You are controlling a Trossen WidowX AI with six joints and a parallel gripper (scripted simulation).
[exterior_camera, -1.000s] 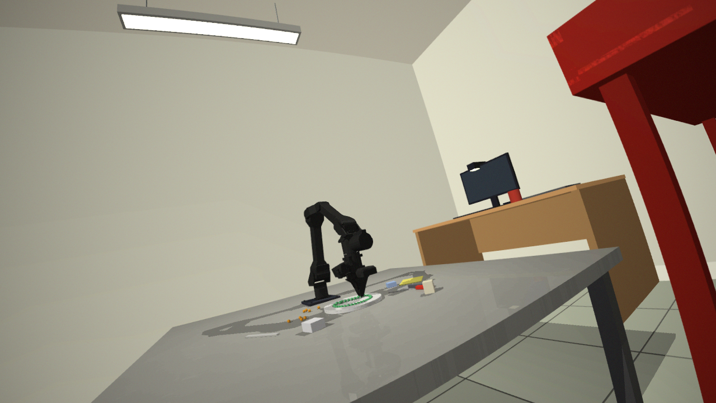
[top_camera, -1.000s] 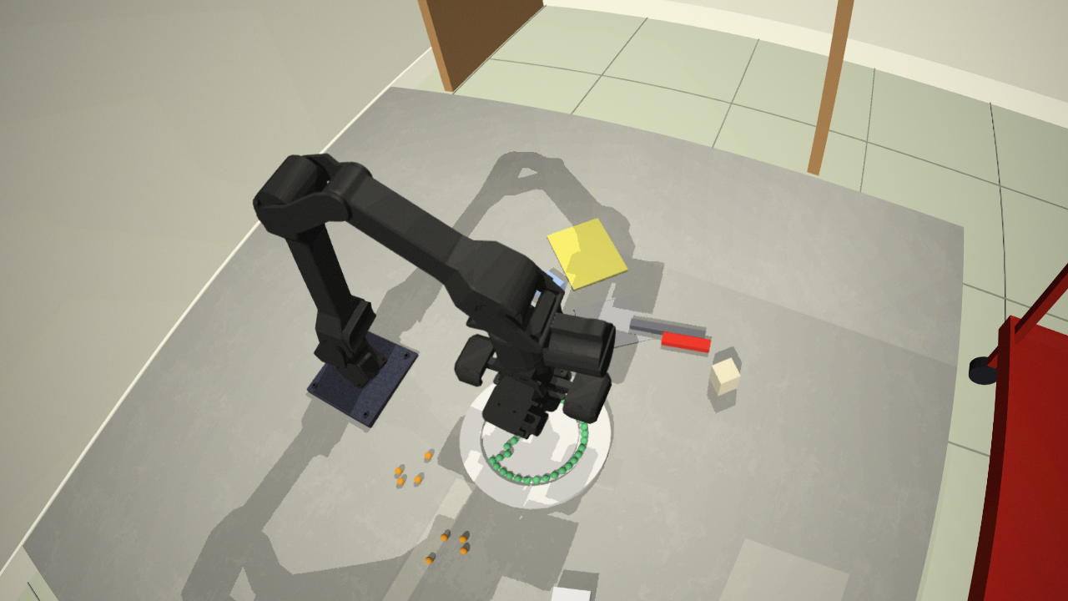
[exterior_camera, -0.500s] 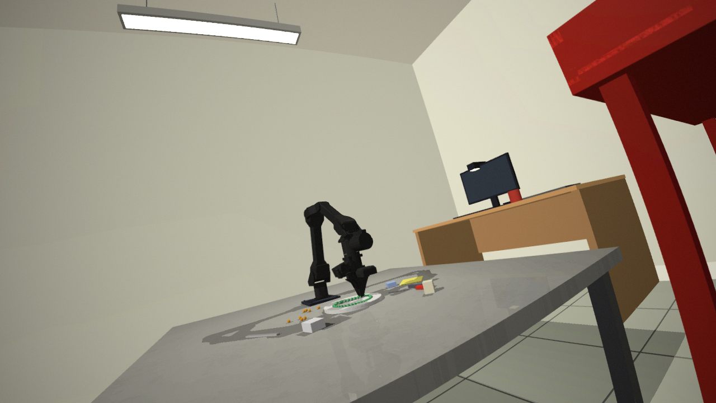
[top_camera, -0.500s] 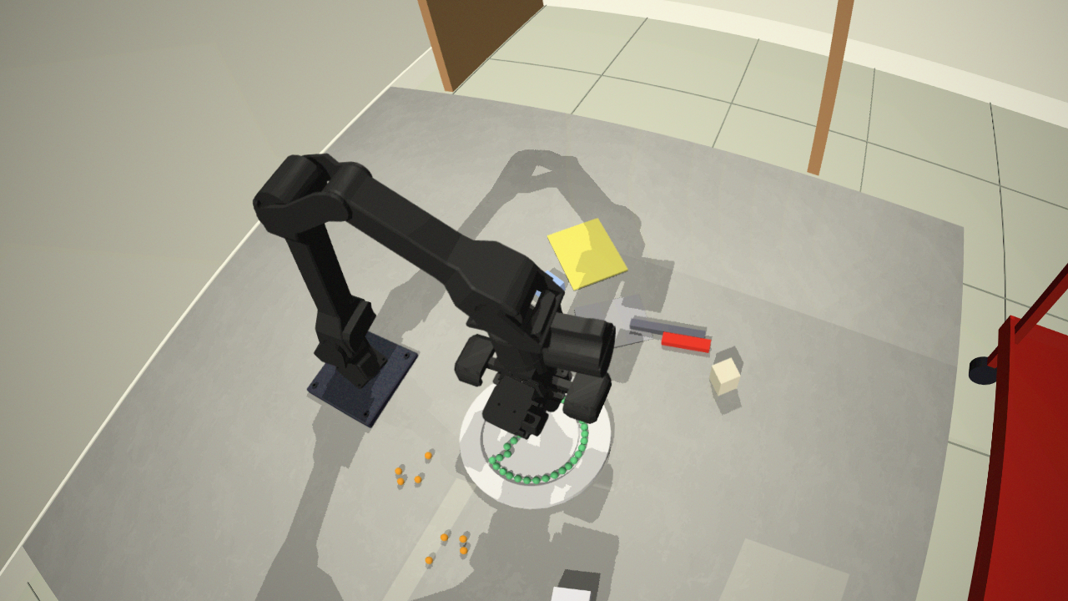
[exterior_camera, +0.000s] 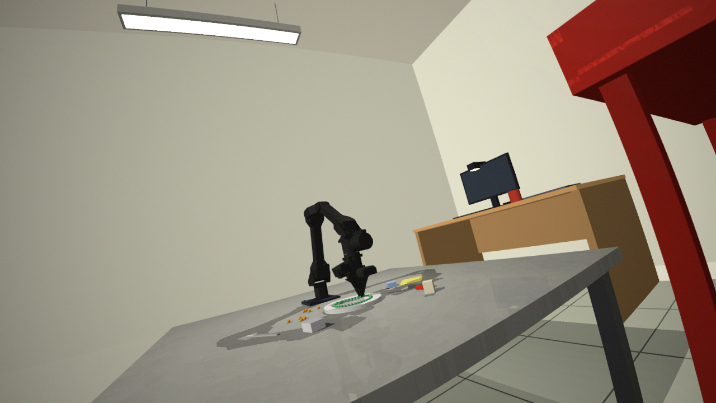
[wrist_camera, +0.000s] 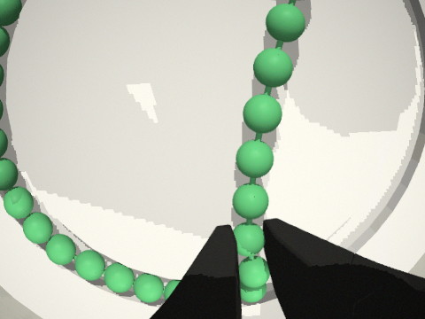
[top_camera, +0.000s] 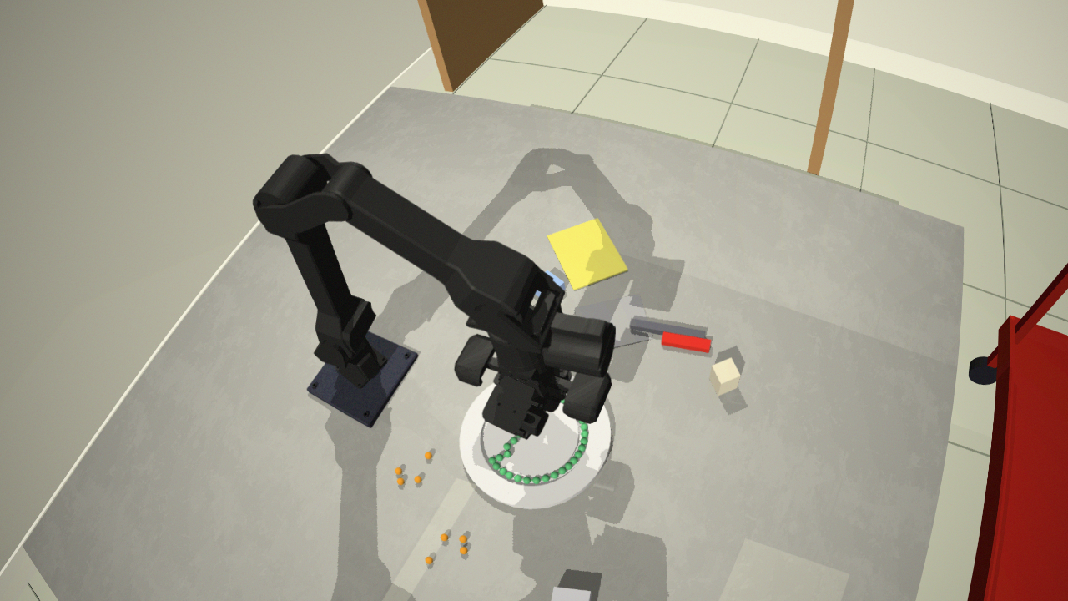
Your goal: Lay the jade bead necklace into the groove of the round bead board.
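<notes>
Right now my gripper tip is 2 cm short of the inner disc, 4 cm to the left of it and 1 cm above it. Round my gripper tip: blue cube: 12 cm behind, 17 cm to the left, 1 cm below; then grey sheet: 17 cm to the left, 2 cm below; then bead board: 2 cm ahead, 4 cm to the right, 1 cm below.
</notes>
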